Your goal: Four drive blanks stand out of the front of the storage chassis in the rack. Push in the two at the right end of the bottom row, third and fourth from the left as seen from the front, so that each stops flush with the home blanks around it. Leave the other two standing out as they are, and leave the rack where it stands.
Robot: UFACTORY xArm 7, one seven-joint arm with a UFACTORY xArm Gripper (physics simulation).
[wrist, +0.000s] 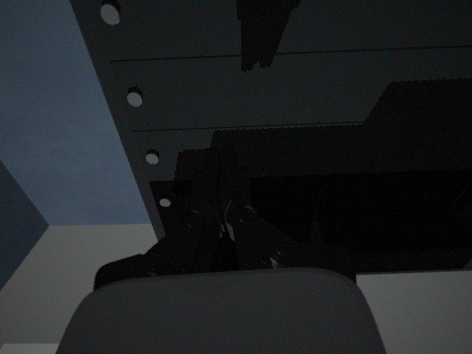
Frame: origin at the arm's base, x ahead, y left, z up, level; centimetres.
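Where they show: gripper, fingertip midpoint: [224, 164].
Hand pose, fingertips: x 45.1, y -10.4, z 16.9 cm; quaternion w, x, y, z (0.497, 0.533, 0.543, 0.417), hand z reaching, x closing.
Each offset is from my fingertips to the top centre of the thing. "spot": to the spot under its first point.
My gripper [224, 164] is shut and empty, its two fingers side by side and pointing away from the camera towards the rack front. A very dark recessed band {spot: dx +2.5, dy +12.0, dz +6.7 cm} [380, 215], seemingly the storage chassis front, runs from behind the fingers to the right edge of the view. Faint edges show in it at the far right. The drive blanks cannot be told apart in the dark, and the fingers hide part of the band. Whether the fingertips touch anything cannot be seen.
The rack's dark grey panels {spot: dx +3.5, dy +5.2, dz -2.8 cm} [310, 95] fill the upper view, with thin seams and shadows across them. Pale round screw heads {spot: dx +2.4, dy -5.6, dz -3.1 cm} [135, 98] line the rack's left edge. A blue wall [65, 125] is at the left, and a pale grey surface [420, 305] is at the lower right.
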